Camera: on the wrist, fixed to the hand. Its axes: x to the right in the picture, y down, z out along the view.
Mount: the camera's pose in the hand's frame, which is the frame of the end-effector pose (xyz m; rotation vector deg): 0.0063 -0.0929 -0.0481 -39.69 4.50 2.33
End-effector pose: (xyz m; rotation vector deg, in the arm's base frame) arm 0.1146 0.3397 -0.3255 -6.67 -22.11 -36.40
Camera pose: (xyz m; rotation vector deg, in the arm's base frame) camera 0.0788 0.2511 -0.3685 -43.27 -4.18 -40.66
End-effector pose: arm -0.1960 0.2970 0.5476 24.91 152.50 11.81
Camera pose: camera -0.2476 0.2082 0.5686 14.30 139.99 64.44
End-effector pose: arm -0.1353 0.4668 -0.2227 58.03 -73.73 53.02
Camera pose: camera -0.0319 0.4841 -0.2238 23.15 -81.24 27.20
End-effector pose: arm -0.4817 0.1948 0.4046 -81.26 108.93 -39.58
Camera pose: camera -0.4627 0.1647 0.5032 -100.86 134.58 -2.67
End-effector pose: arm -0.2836 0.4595 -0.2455 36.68 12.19 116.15
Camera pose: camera -0.2410 0.5184 -0.3210 7.28 -25.65 114.02
